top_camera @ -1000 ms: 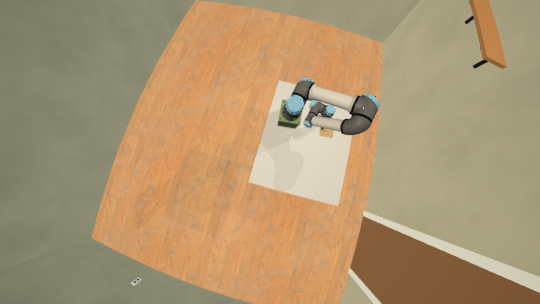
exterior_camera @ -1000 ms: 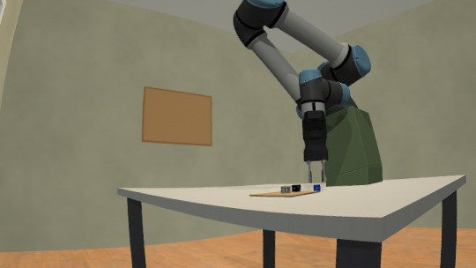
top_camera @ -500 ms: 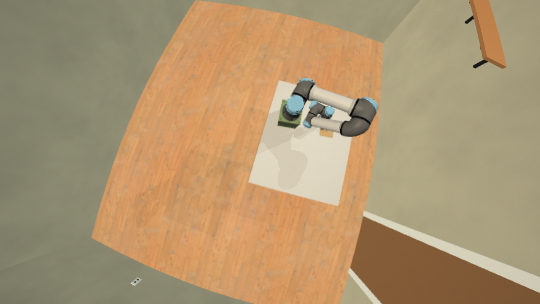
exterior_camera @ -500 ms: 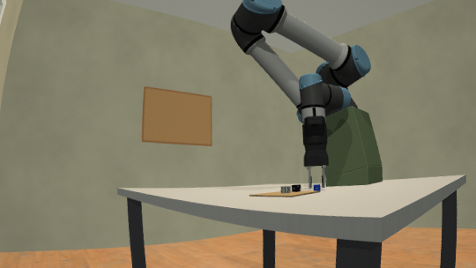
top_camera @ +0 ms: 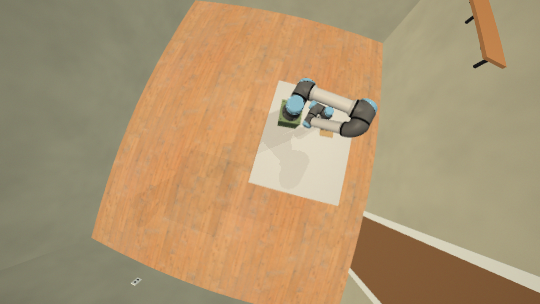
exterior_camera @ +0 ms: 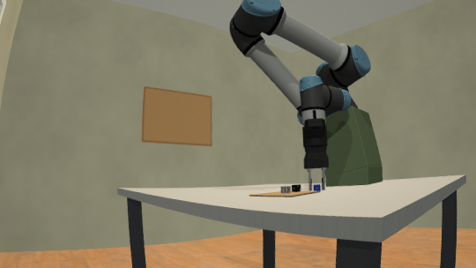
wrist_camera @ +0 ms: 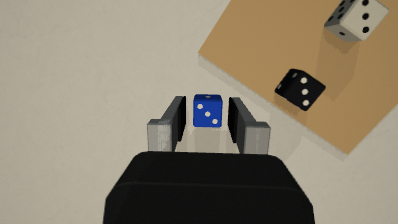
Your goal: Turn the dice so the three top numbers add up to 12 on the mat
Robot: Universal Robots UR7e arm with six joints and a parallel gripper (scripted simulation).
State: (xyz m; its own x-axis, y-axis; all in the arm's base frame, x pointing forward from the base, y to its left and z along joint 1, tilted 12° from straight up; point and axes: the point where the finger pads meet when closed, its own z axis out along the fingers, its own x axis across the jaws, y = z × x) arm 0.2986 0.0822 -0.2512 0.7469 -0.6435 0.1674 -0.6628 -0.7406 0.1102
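The blue die is 1 cm below my hand. The rest, counted from my hand: black die 6 cm ahead, 3 cm to the right, 1 cm below; white die 11 cm ahead, 1 cm to the right, 1 cm below; tan mat 11 cm ahead, 2 cm below, 1 cm to the right.
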